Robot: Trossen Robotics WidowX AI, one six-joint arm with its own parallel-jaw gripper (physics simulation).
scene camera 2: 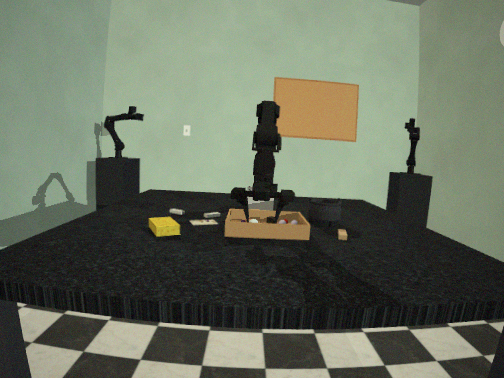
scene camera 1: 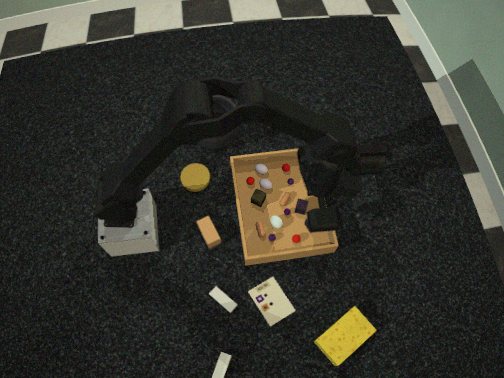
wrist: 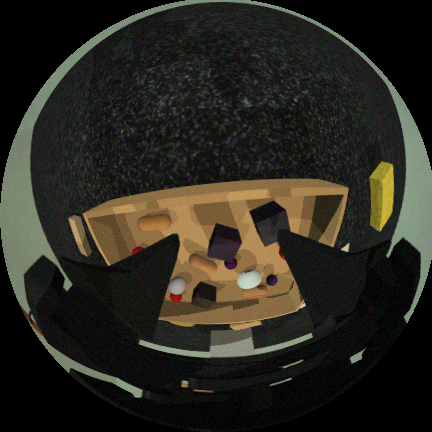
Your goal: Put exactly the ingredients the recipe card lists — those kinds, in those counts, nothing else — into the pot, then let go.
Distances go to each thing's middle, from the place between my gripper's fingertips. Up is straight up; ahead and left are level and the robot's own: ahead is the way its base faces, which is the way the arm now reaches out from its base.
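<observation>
There is the wooden tray [scene camera 1: 256, 250], which I find 20 mm below my hand, 10 mm to the left of it and 60 mm behind it. The dark pot [scene camera 2: 322, 212] is 10 mm above my hand, and it stands 210 mm to the left of it and 220 mm behind it.
</observation>
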